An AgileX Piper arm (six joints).
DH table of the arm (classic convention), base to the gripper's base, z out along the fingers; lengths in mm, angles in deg. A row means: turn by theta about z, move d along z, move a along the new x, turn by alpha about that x. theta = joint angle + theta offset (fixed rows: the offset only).
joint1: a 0  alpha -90  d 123  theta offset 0
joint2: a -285.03  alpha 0  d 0  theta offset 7.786
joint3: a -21.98  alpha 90  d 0  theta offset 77.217
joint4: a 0  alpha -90  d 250.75  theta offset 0
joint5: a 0  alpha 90  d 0  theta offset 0
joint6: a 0  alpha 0  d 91  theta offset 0
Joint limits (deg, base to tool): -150..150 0..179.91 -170..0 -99.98..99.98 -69.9..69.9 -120..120
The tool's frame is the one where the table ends.
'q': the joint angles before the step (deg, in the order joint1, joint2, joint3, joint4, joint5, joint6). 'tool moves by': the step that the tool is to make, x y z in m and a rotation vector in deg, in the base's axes. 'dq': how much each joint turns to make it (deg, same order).
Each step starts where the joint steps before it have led.
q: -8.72 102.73 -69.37 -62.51 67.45 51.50
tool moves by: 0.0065 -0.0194 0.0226 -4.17 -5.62 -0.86
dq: -2.60 -0.16 -3.86 -4.41 -1.11 2.13
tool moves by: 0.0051 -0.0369 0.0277 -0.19 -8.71 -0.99
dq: -5.98 0.23 -6.57 0.10 -5.76 -0.14
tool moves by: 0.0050 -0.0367 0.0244 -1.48 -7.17 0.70
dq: -5.55 1.49 -6.92 -0.10 -6.52 -0.94
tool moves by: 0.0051 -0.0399 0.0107 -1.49 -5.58 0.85
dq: -5.53 3.45 -6.60 0.00 -6.94 -0.26
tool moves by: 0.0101 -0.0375 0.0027 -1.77 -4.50 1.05
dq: -4.27 5.31 -7.78 -0.02 -5.84 0.02
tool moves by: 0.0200 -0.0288 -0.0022 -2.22 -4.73 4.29
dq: -2.56 6.33 -8.58 0.12 -7.49 -0.03
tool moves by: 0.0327 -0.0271 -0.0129 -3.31 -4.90 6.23
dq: -1.46 9.74 -12.38 -0.26 -8.36 0.00
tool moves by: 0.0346 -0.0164 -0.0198 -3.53 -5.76 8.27
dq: -0.57 10.75 -13.68 0.49 -9.63 0.07
